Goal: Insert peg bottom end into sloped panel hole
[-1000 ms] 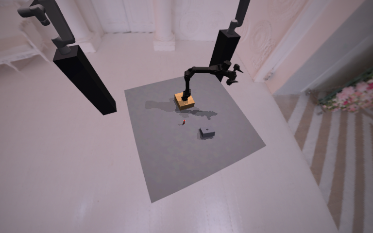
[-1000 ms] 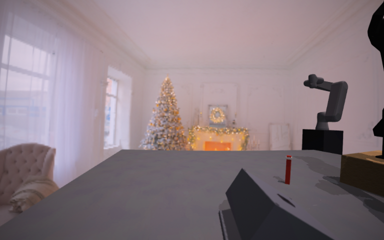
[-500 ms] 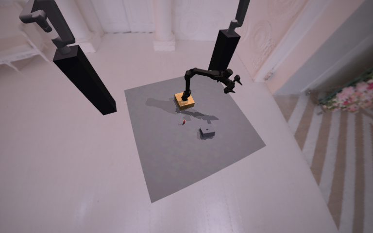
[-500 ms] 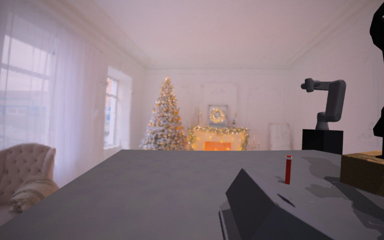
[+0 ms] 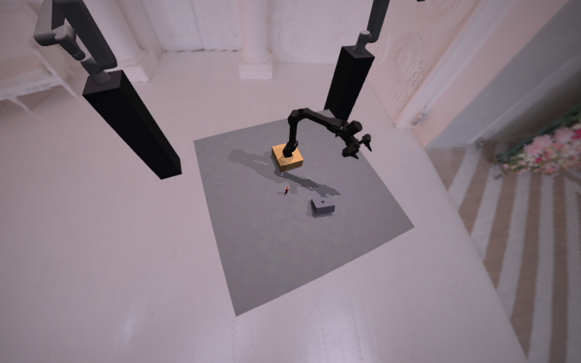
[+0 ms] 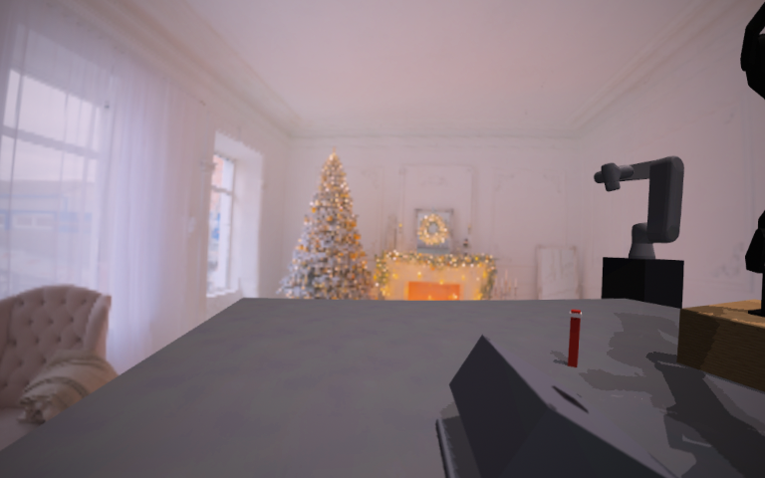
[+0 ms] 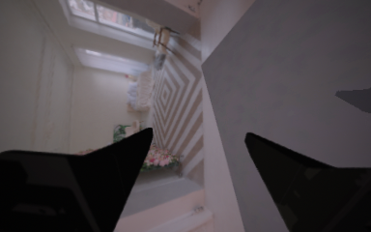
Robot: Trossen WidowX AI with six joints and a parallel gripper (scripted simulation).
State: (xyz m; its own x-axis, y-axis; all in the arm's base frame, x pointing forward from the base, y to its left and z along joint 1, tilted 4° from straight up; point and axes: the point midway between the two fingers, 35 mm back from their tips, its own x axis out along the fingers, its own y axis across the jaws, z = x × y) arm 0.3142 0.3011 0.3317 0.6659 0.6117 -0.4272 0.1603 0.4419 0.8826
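Right now the red peg is 44 cm to the right of my gripper tip, 31 cm below it and 9 cm behind it. Also, from my gripper tip: hole 31 cm below, 24 cm to the right, 8 cm ahead; sloped panel 34 cm below, 25 cm to the right, 10 cm ahead.
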